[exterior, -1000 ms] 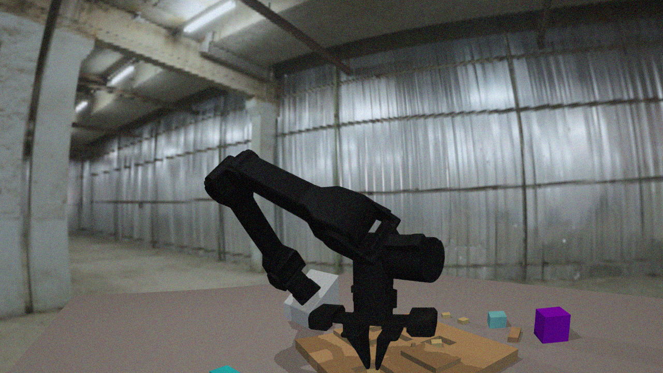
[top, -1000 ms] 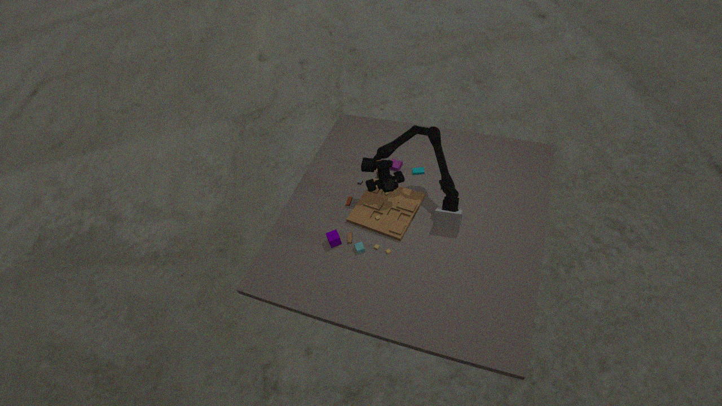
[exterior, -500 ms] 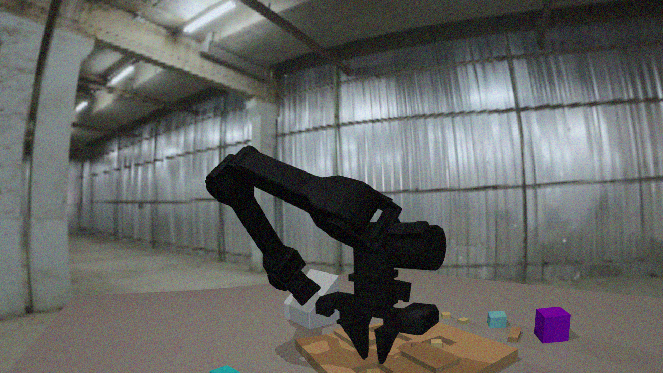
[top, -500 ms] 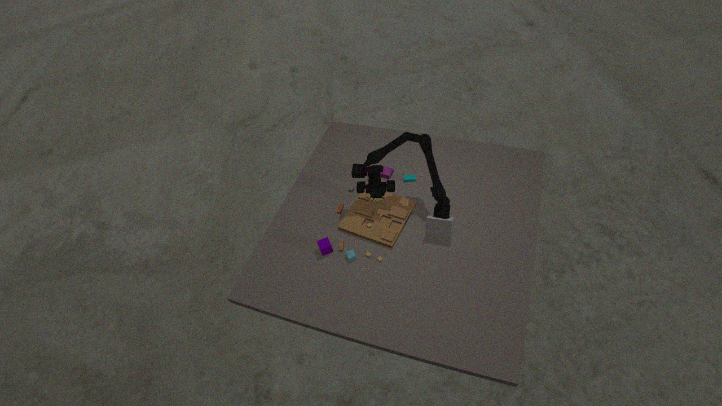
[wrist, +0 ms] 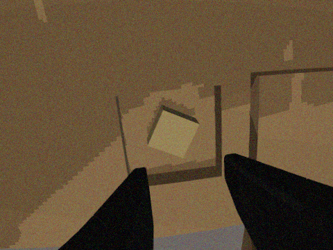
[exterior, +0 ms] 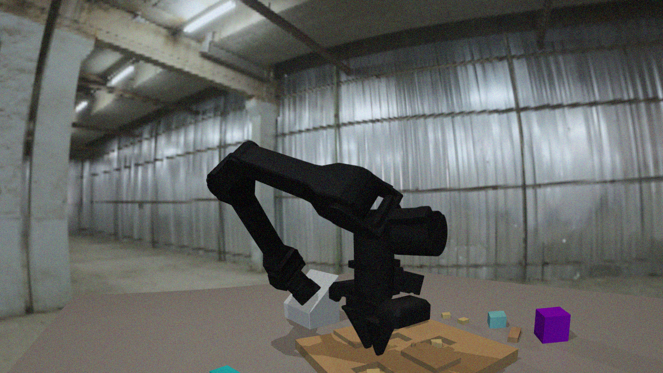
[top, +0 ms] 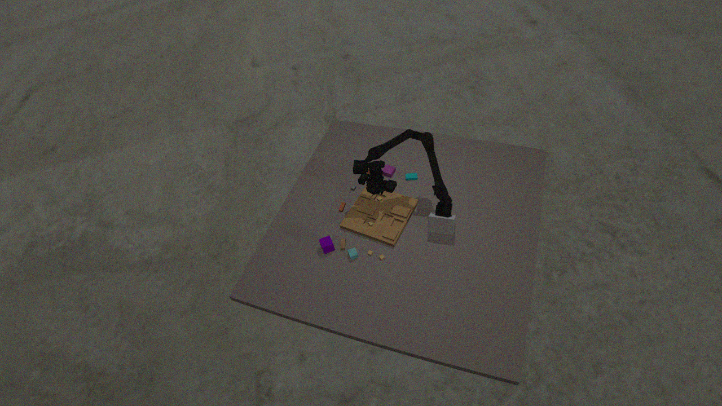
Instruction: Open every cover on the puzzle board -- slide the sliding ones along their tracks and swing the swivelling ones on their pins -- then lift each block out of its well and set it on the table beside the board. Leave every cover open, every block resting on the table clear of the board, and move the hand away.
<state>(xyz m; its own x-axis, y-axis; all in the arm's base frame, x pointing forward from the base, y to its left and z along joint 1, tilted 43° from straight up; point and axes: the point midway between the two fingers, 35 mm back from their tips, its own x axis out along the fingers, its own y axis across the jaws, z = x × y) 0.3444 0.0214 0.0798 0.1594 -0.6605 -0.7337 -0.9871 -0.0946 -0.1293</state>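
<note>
Now: the teal block 210 mm to the right of my gripper tip, 90 mm behind it and 50 mm below it. From my gripper tip the other things lie so: magenta block (200 mm to the right, 40 mm below, 40 mm ahead); then brown block (120 mm to the right, 70 mm ahead, 30 mm below); then orange cube (180 mm to the right, 140 mm ahead, 40 mm below).
</note>
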